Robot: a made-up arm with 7 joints.
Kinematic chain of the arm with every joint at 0, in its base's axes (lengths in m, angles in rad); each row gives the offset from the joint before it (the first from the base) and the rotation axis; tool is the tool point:
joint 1: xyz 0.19 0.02 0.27 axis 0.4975 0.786 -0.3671
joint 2: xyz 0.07 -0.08 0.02 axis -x
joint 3: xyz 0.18 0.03 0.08 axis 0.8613 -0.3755 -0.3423
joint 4: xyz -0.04 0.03 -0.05 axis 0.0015 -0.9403 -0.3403
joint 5: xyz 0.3 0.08 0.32 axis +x
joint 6: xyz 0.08 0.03 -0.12 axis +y
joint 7: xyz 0.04 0 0.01 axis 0.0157 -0.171 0.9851
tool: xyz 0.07 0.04 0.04
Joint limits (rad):
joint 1: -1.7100..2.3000
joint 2: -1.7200..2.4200
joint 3: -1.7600..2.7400
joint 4: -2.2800..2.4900
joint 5: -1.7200..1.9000
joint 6: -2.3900..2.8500
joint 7: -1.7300..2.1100
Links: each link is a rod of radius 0.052 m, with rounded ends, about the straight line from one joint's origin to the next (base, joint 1, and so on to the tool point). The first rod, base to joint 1, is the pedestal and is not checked.
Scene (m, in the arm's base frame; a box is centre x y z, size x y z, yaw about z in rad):
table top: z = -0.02
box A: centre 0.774 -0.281 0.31 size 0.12 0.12 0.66 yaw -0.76
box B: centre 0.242 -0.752 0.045 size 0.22 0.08 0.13 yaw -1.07
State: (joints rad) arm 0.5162 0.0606 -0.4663 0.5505 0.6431 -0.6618 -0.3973
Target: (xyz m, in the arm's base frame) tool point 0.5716 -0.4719 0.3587
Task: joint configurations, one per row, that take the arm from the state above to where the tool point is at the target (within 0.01 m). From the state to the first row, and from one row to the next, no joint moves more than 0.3 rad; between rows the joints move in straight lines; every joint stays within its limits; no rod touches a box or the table.
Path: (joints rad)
1: 0.2368 -0.1101 -0.2701 0.6547 0.4498 -0.8657 -0.5320
2: -0.0426 -0.2808 -0.0739 0.7590 0.2564 -1.0696 -0.6667
3: -0.3220 -0.4515 0.1223 0.8632 0.0631 -1.2735 -0.8015
4: -0.6013 -0.6222 0.3185 0.9674 -0.1303 -1.4774 -0.9362
5: -0.3061 -0.5567 0.2678 0.9725 0.0009 -1.4120 -0.8780
6: -0.0109 -0.4912 0.2170 0.9775 0.1321 -1.3466 -0.8198
7: 0.2843 -0.4257 0.1663 0.9825 0.2632 -1.2812 -0.7616
8: 0.5795 -0.3602 0.1156 0.9875 0.3944 -1.2158 -0.7034
9: 0.8747 -0.2947 0.0649 0.9925 0.5256 -1.1504 -0.6453
10: 1.1700 -0.2293 0.0141 0.9976 0.6567 -1.0850 -0.5871

